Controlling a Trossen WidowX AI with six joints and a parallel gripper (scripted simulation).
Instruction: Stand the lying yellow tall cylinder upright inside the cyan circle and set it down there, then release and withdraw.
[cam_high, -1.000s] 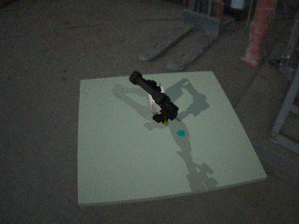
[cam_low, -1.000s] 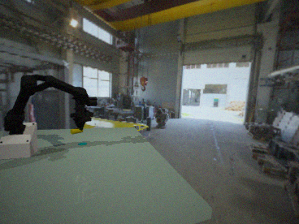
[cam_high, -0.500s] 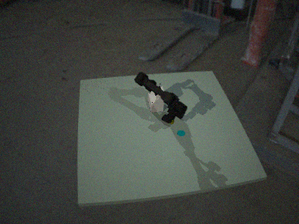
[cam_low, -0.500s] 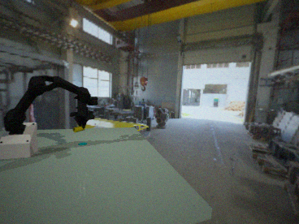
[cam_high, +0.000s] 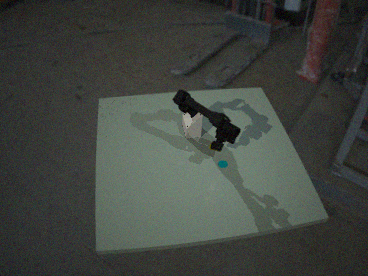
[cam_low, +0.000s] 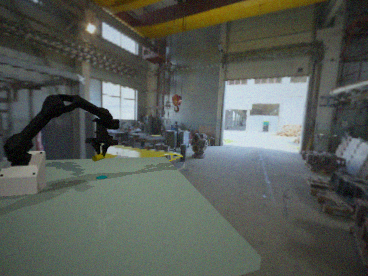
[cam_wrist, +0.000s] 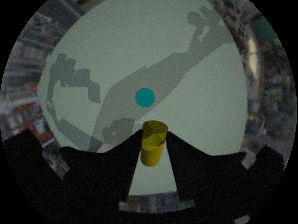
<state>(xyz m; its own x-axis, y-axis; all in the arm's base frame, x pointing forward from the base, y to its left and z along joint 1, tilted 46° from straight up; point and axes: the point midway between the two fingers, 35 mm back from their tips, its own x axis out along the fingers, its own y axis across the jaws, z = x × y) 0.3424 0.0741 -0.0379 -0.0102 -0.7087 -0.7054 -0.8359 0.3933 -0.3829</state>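
The cyan circle is 4 cm to the left of my gripper tip and 14 cm below it. From my gripper tip the other things lie so: yellow cylinder (1 cm behind, 2 cm to the right).
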